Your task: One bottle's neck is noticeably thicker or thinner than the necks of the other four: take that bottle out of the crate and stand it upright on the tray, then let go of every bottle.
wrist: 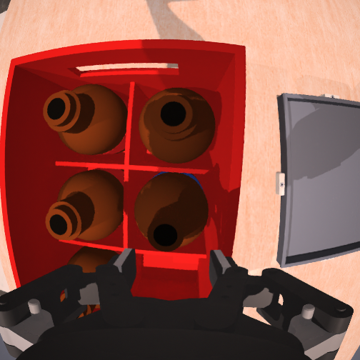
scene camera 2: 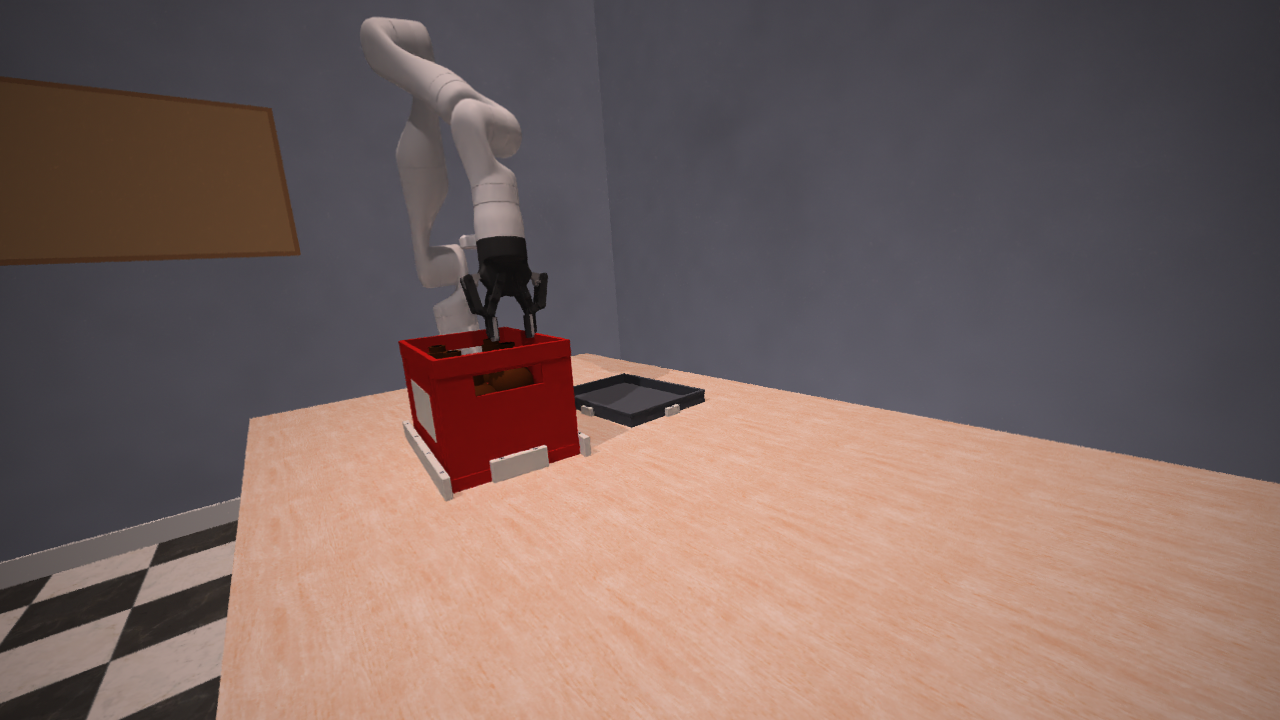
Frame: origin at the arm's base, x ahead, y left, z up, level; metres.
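Where they show: gripper, fingertip midpoint: (scene camera 2: pixel 513 339).
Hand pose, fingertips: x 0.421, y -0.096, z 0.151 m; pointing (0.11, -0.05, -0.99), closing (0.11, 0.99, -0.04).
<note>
Each offset is from my fingertips to the top centre of the thing. Level surfaces: height alone.
The red crate {0.023 m back, 0.050 m right, 0.005 m up} (scene camera 2: pixel 519 434) (wrist: pixel 236 140) holds five brown bottles. In the wrist view, bottles stand at back left (wrist: pixel 102 125), back right (wrist: pixel 177 142), middle left (wrist: pixel 100 200) and middle right (wrist: pixel 172 200), the last with a blue patch at its side. A fifth bottle (wrist: pixel 95 257) is partly hidden by the gripper at front left. The front right compartment holds no bottle. Neck thickness is hard to compare from above. My gripper (scene camera 2: pixel 511 336) (wrist: pixel 172 262) is partly open and empty, low at the crate's top, its fingertips just short of the middle right bottle's mouth. The dark tray {0.015 m back, 0.246 m left, 0.144 m down} (scene camera 2: pixel 632 418) (wrist: pixel 283 225) holds no bottle.
Pale blocks {0.116 m ahead, 0.074 m right, 0.140 m down} (scene camera 2: pixel 519 462) line the crate's base on the wooden table {0.170 m down} (scene camera 2: pixel 760 555). Small pale clips {0.114 m ahead, 0.240 m left, 0.154 m down} (scene camera 2: pixel 672 410) (wrist: pixel 281 184) sit at the tray's edge. Red dividers (wrist: pixel 128 135) and the crate's high walls stand around the bottles. The tray is right of the crate.
</note>
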